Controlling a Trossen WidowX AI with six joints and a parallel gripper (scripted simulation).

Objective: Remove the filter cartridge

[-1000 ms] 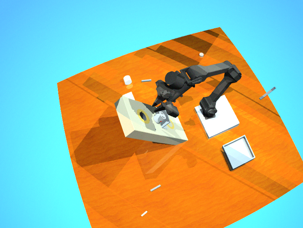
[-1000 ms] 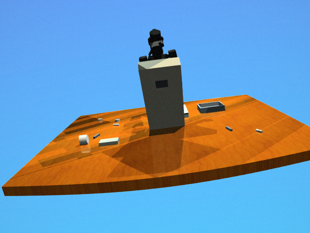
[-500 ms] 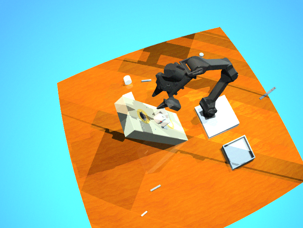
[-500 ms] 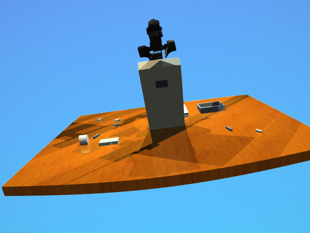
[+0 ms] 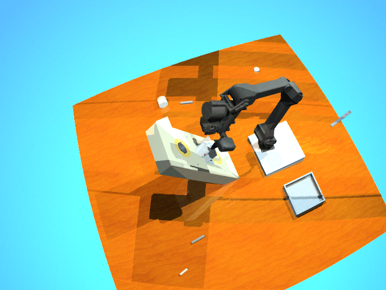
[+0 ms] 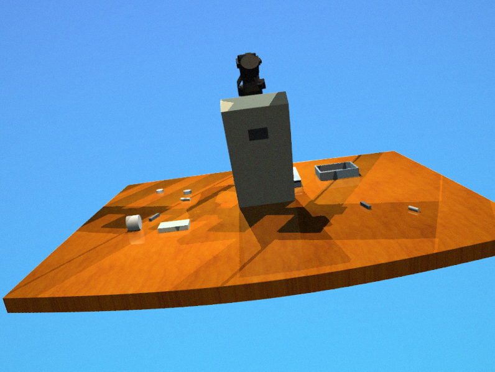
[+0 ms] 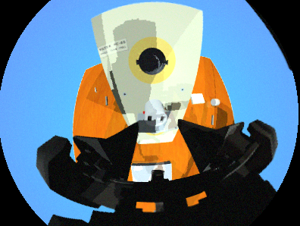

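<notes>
Now: gripper tip 20 mm short of the round filter cartridge and 40 mm above it. Also, from my gripper tip: grey tray (370 mm behind, 230 mm to the left, 240 mm below); then cream block (170 mm ahead, 260 mm to the right, 240 mm below); then cream service panel (70 mm ahead, 10 mm to the left, 60 mm below).
</notes>
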